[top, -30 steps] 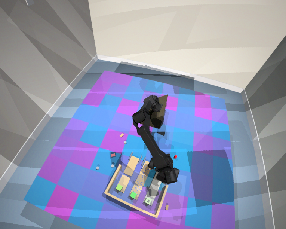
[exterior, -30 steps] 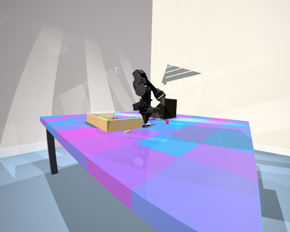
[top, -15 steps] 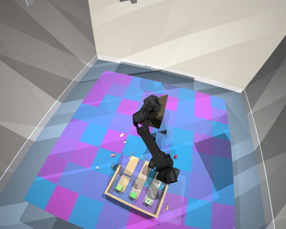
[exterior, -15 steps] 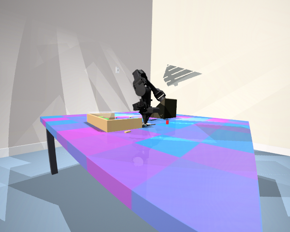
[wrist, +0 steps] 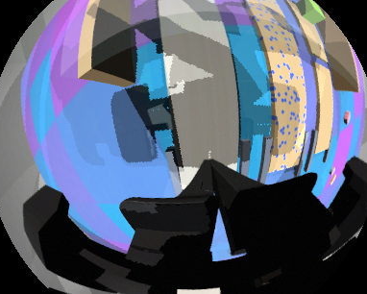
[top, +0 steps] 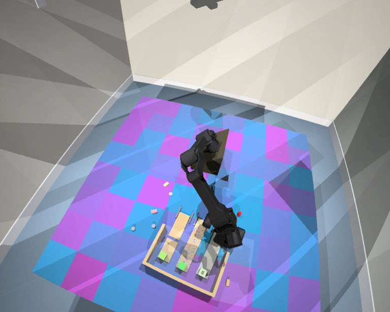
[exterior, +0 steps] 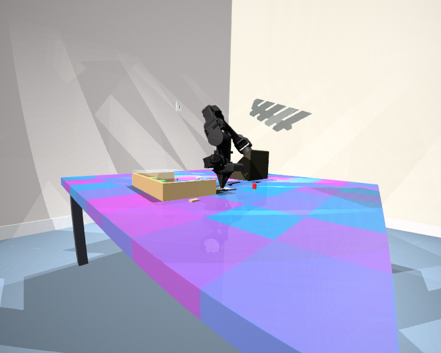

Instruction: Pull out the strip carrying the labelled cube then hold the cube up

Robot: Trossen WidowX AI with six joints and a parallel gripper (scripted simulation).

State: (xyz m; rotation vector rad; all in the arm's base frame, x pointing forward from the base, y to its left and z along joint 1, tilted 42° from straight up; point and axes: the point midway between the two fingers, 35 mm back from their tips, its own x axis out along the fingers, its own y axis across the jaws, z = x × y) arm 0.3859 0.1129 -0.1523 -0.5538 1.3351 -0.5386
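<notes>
Right now my gripper tip is 130 mm past the red cylinder and 60 mm to the right of it. Round my gripper tip: pink block: 340 mm to the right, 40 mm ahead; then labelled cube: 200 mm ahead, 20 mm above, 10 mm to the right; then white strip: 90 mm ahead.
</notes>
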